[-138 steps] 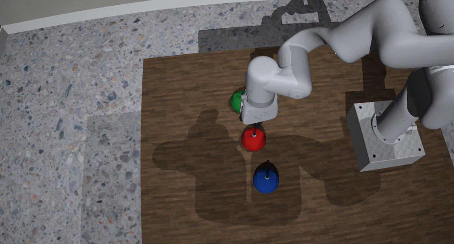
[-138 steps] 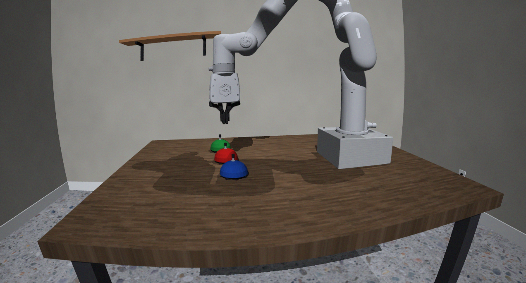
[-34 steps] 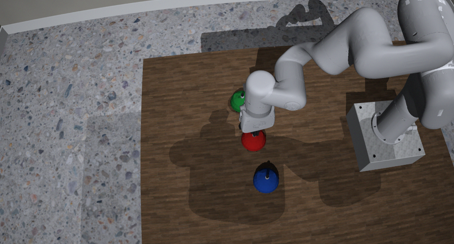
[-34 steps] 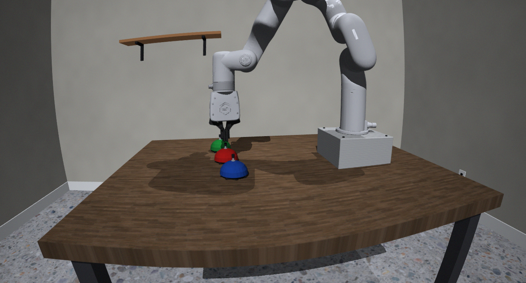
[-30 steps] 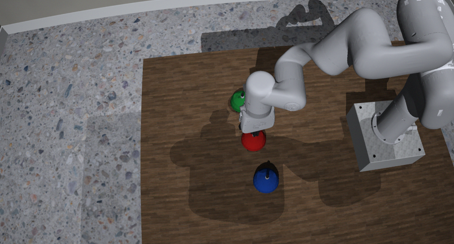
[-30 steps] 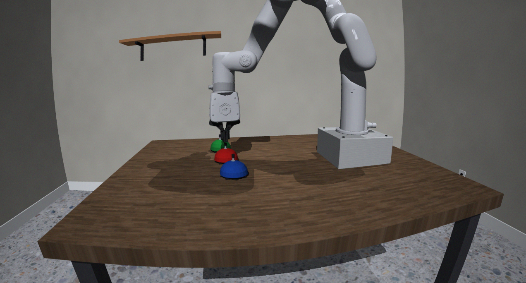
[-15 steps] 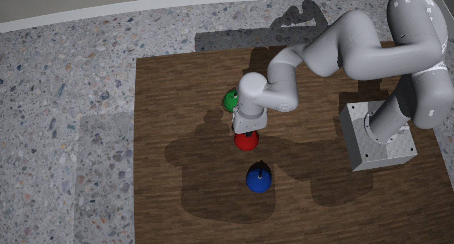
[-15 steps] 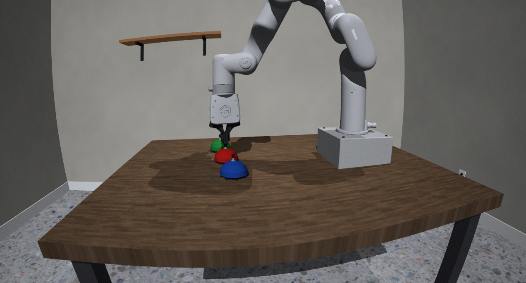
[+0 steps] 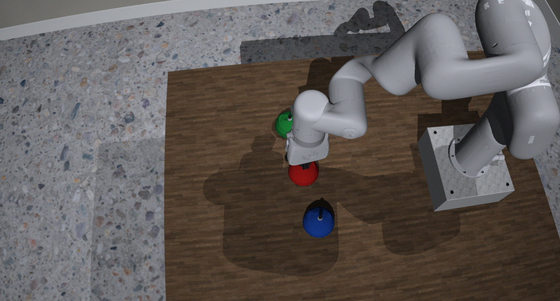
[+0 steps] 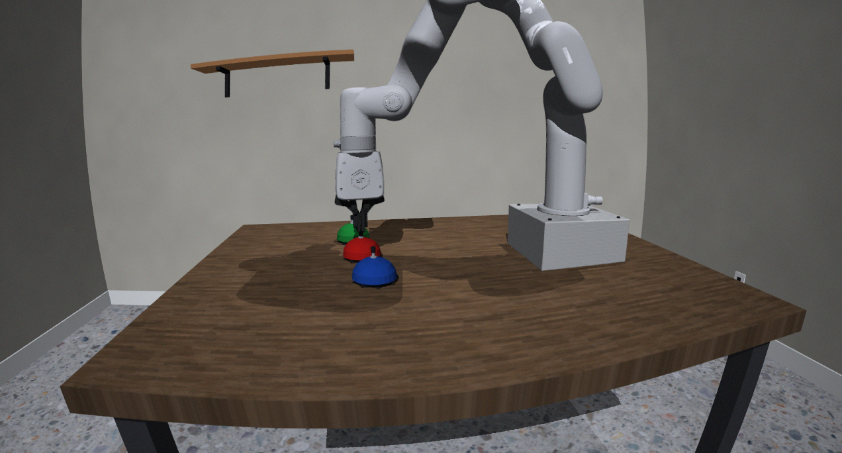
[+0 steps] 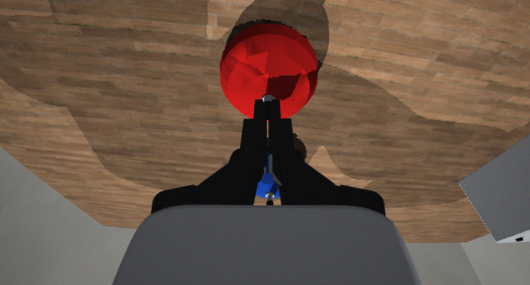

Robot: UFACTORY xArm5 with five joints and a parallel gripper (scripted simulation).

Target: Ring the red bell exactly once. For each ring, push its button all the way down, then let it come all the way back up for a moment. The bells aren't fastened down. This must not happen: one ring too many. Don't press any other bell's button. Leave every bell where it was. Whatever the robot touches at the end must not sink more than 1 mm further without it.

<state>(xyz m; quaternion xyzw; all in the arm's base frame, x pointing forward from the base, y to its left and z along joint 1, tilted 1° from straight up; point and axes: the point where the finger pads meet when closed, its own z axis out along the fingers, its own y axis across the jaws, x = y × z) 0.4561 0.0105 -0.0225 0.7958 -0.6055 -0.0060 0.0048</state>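
My hand is 4 cm above the red bell. From my hand the other things lie so: blue bell (14 cm to the left, 4 cm below, 4 cm behind); green bell (14 cm to the right, 4 cm below, 4 cm ahead).
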